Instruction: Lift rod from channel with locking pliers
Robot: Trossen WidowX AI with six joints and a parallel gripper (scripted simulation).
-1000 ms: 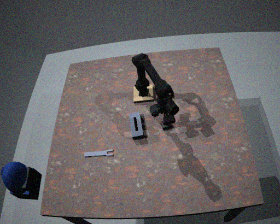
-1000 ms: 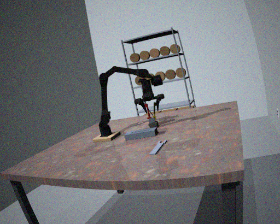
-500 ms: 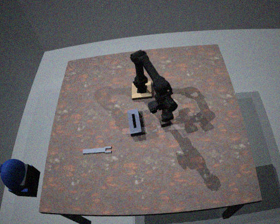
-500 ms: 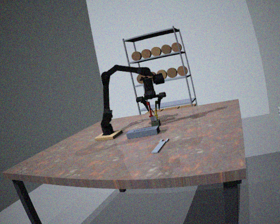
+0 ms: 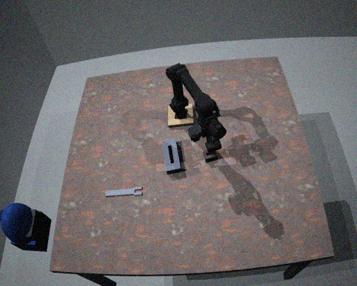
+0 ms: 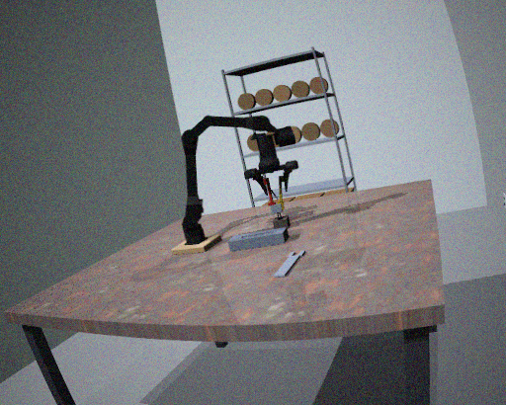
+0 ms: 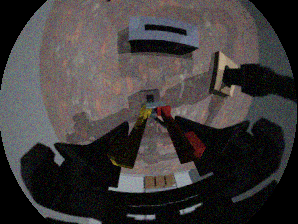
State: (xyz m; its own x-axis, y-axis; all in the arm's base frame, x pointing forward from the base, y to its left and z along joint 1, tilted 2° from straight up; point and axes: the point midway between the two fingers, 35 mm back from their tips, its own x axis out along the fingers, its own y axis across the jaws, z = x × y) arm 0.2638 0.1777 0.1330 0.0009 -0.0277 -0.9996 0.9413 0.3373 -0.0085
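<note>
My gripper tip is now 19 cm to the left of the grey channel block and 11 cm above it. Round my gripper tip: flat grey forked bar: 38 cm to the right, 21 cm ahead, 12 cm below; small dark holster: 11 cm below, 1 cm behind.
</note>
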